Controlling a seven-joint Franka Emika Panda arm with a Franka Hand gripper.
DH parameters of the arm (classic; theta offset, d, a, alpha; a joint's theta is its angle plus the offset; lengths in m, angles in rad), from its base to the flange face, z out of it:
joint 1: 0 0.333 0 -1.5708
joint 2: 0 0 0 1.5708
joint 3: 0 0.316 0.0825 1.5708
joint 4: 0 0 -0.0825 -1.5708
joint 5: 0 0.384 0 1.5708
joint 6: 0 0 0.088 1.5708
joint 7: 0 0.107 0 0
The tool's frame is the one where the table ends.
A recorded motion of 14 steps. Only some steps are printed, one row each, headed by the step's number.
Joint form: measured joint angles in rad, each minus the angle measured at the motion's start. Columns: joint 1, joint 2, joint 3, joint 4, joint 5, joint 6, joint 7.
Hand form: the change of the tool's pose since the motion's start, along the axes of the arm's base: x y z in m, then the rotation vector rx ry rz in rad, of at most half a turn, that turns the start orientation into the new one. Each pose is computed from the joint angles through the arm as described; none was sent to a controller.
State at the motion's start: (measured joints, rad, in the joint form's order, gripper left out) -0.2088 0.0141 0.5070 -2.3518 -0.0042 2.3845 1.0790
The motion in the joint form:
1: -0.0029 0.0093 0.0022 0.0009 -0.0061 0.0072 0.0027
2: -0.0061 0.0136 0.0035 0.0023 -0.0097 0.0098 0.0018
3: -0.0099 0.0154 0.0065 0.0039 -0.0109 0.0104 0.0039
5: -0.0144 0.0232 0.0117 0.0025 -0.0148 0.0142 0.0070
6: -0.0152 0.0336 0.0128 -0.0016 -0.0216 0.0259 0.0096
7: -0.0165 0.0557 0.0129 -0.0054 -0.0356 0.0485 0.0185
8: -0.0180 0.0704 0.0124 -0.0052 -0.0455 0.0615 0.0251
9: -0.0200 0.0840 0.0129 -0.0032 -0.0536 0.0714 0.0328
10: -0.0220 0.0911 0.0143 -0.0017 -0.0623 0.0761 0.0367
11: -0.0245 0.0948 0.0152 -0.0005 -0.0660 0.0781 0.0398
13: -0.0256 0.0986 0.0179 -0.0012 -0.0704 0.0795 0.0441
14: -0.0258 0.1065 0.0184 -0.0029 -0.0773 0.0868 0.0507
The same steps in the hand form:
1: 0.0011 -0.0001 -0.0031 0.0004 0.0001 0.0009
2: 0.0020 -0.0008 -0.0041 0.0001 -0.0003 0.0025
3: 0.0027 -0.0010 -0.0042 0.0005 -0.0009 0.0004
5: 0.0024 -0.0007 -0.0078 0.0006 0.0036 0.0008
6: 0.0021 -0.0006 -0.0130 0.0009 0.0051 0.0035
7: 0.0028 -0.0007 -0.0223 0.0031 0.0059 0.0037
8: 0.0041 -0.0011 -0.0275 0.0045 0.0057 0.0025
9: 0.0055 -0.0012 -0.0318 0.0065 0.0060 -0.0007
10: 0.0063 -0.0012 -0.0339 0.0050 0.0051 0.0013
11: 0.0070 -0.0018 -0.0349 0.0048 0.0049 -0.0007
13: 0.0065 -0.0009 -0.0366 0.0036 0.0069 0.0000
14: 0.0062 -0.0006 -0.0401 0.0035 0.0079 -0.0009

